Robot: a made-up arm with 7 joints.
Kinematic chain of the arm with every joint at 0, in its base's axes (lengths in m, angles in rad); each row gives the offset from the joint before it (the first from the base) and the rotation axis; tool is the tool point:
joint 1: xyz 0 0 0.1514 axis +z
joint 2: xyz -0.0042 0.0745 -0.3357 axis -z
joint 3: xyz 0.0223 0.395 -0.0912 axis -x
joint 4: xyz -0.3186 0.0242 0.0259 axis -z
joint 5: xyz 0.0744 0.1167 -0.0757 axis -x
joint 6: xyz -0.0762 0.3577 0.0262 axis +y
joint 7: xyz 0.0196 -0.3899 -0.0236 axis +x
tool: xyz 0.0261 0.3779 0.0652
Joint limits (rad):
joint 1: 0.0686..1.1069
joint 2: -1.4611..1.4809
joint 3: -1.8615..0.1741
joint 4: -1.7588..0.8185
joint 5: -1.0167..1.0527
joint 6: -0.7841..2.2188
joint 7: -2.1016..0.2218
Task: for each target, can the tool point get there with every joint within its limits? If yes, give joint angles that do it. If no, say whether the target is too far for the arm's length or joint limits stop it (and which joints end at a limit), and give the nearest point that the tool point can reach.
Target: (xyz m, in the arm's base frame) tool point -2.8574 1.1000 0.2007
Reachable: no: too far | nearest point -1.0098 0.3909 -0.1754 | short by 2.014 m
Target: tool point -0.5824 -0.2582 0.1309
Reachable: yes | joints 0.3028 -0.8564 -1.5878 0.4745 -0.1517 1.7313 -1.3123
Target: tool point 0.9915 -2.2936 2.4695
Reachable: no: too far | nearest point 0.1095 -0.7378 0.1483 | short by 2.930 m
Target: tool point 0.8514 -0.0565 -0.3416
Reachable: no: joint limits stop it (at a limit: joint 1, joint 2, joint 4, joint 5) | nearest point 0.7175 0.0901 -0.3250 | short by 0.199 m
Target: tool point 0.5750 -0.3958 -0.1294
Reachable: no: joint limits stop it (at a limit: joint 1, joint 2, joint 3, joint 5, joint 6) | nearest point 0.4226 -0.4152 -0.1813 | short by 0.162 m
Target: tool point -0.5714 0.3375 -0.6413
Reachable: yes | joints 0.9527 0.6836 -1.4820 -1.3381 0.3401 1.5183 -1.8815
